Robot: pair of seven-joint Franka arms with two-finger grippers.
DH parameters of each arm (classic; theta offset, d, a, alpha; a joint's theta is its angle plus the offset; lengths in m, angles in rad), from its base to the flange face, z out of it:
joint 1: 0 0.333 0 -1.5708
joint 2: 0 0 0 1.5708
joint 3: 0 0.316 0.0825 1.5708
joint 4: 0 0 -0.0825 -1.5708
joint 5: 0 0.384 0 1.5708
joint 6: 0 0 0.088 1.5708
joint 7: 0 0.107 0 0
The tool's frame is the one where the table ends.
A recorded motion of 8 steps. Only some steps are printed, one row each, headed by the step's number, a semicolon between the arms.
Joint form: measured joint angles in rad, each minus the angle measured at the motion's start. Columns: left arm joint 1, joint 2, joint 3, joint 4, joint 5, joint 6, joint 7; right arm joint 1, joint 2, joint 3, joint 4, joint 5, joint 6, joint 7.
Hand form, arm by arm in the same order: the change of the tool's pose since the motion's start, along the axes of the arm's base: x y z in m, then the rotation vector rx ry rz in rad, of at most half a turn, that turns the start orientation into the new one. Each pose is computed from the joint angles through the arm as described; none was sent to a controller.
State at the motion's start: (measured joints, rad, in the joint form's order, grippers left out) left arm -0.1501 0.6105 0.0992 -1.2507 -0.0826 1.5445 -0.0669; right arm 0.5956 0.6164 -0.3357 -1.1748 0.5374 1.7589 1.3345
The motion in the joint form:
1: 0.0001 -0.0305 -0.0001 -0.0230 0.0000 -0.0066 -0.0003; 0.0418 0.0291 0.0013 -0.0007 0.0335 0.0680 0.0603
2: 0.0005 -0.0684 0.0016 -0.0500 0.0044 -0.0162 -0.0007; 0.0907 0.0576 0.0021 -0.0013 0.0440 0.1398 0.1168
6: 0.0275 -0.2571 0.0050 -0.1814 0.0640 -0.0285 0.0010; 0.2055 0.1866 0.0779 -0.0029 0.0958 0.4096 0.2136
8: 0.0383 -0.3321 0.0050 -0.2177 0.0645 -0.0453 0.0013; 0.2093 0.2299 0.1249 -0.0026 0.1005 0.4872 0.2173
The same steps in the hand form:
1: -0.0062 0.0011 0.0104 -0.0027 -0.0006 0.0014; -0.0037 0.0325 -0.0149 0.0249 -0.0077 -0.0439
2: -0.0140 0.0041 0.0238 -0.0009 -0.0020 0.0036; -0.0110 0.0672 -0.0296 0.0319 -0.0264 -0.0747
6: -0.0529 0.0365 0.0881 0.0384 -0.0477 0.0236; -0.0493 0.1802 -0.1080 0.1063 -0.0719 -0.1097
8: -0.0707 0.0454 0.1176 0.0310 -0.0687 0.0360; -0.0593 0.2017 -0.1375 0.1296 -0.0783 -0.1104

